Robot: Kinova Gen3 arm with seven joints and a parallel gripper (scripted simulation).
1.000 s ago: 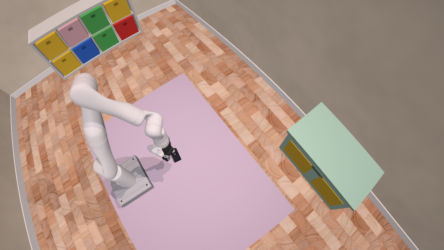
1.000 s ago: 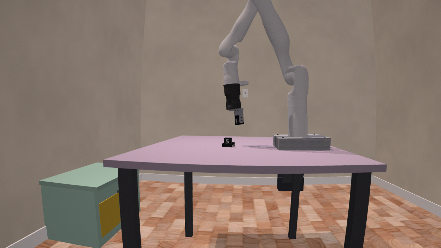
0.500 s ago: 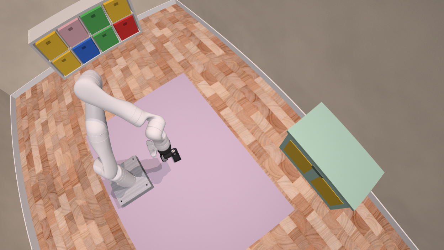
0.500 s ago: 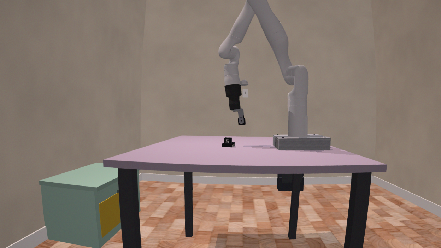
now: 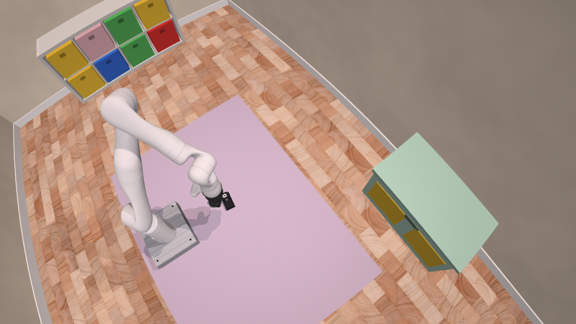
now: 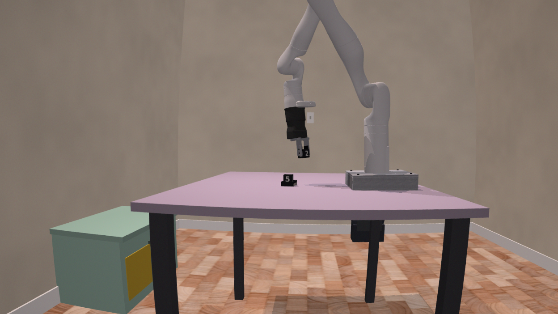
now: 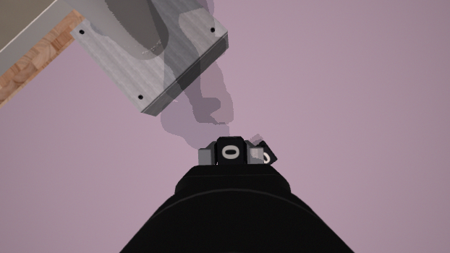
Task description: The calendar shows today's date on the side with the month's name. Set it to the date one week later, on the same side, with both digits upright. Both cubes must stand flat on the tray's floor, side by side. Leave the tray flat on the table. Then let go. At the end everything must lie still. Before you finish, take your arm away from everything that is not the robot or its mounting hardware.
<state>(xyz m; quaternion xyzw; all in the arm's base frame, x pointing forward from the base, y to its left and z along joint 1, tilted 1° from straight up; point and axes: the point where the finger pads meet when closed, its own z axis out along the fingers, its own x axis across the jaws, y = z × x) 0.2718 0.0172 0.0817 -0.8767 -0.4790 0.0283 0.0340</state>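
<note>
Right now my hand is 120 mm above the black calendar tray, 50 mm short of it and 20 mm to the right of it. Round my hand: cube 10 mm below.
</note>
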